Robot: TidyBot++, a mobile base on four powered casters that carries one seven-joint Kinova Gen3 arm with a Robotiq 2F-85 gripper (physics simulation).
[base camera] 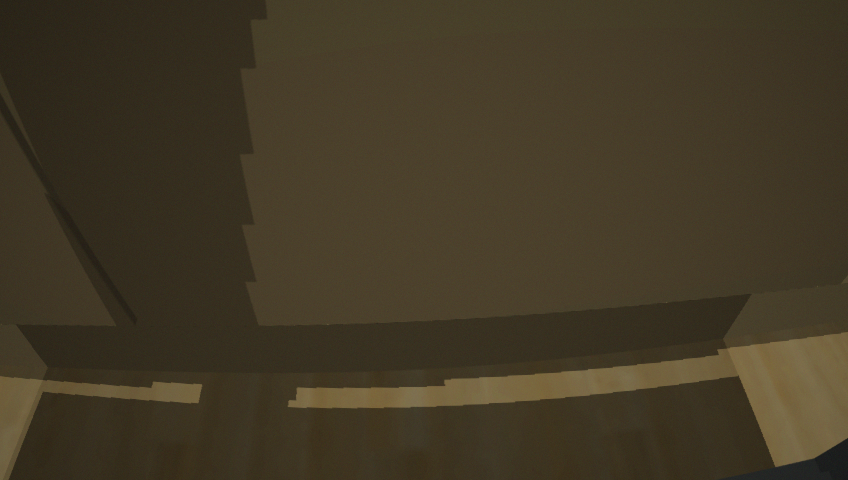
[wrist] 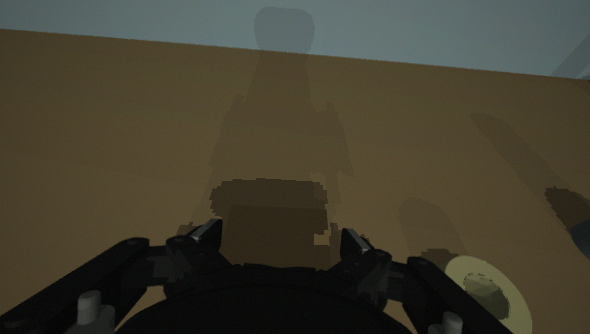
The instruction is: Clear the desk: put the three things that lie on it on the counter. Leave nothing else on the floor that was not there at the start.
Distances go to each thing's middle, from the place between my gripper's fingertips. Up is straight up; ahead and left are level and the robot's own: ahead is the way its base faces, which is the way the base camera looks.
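The tan box (wrist: 281, 237) is here, and I find it 4 cm behind my hand.
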